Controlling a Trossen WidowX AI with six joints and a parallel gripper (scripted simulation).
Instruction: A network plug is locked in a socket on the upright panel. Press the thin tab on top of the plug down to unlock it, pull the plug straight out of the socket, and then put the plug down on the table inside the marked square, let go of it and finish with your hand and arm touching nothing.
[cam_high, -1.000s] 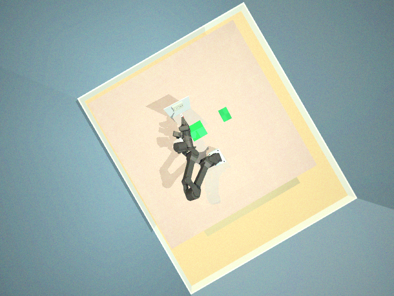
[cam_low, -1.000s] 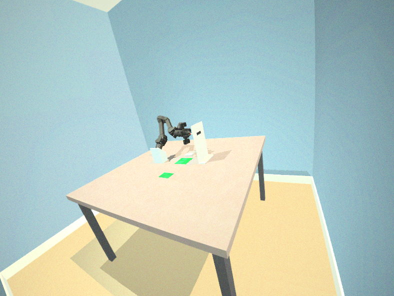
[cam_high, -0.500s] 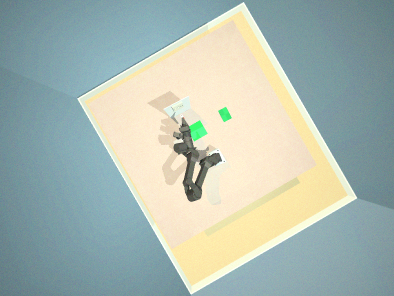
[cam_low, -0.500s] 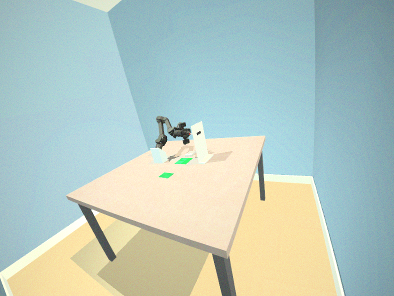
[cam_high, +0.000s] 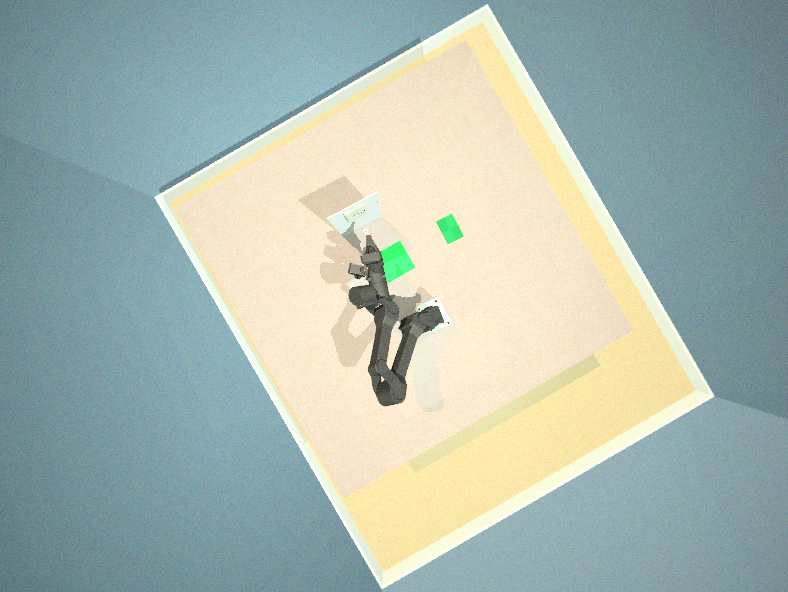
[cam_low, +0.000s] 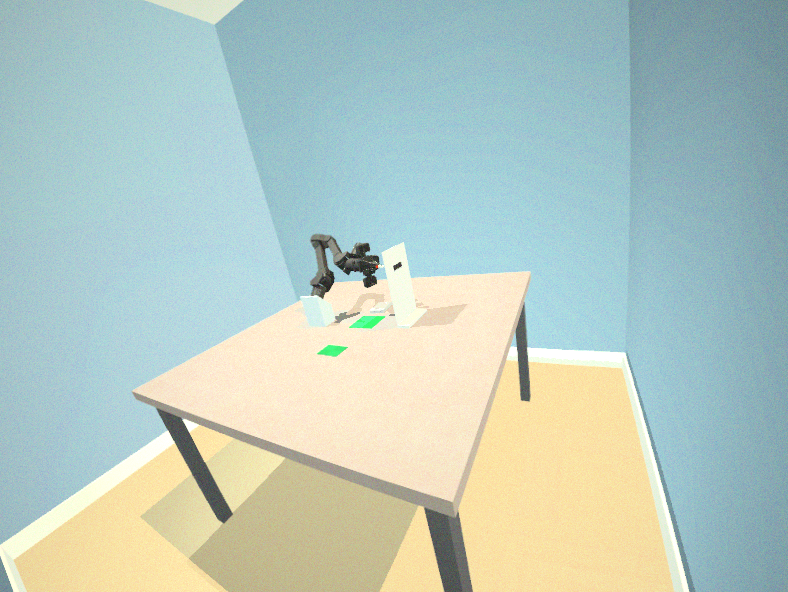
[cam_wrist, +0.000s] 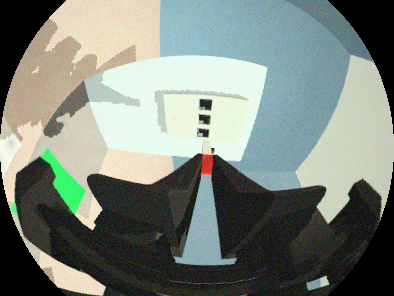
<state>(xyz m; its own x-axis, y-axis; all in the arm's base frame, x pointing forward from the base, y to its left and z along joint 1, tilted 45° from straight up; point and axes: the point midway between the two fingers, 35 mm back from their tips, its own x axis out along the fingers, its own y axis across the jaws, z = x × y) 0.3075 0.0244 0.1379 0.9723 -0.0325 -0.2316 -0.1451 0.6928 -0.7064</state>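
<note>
The green square lies 230 mm below my gripper tip, 90 mm behind it and 50 mm to the right of it. Round my gripper tip: upright panel 100 mm below, 90 mm ahead, 10 mm to the left; plug 10 mm ahead.
</note>
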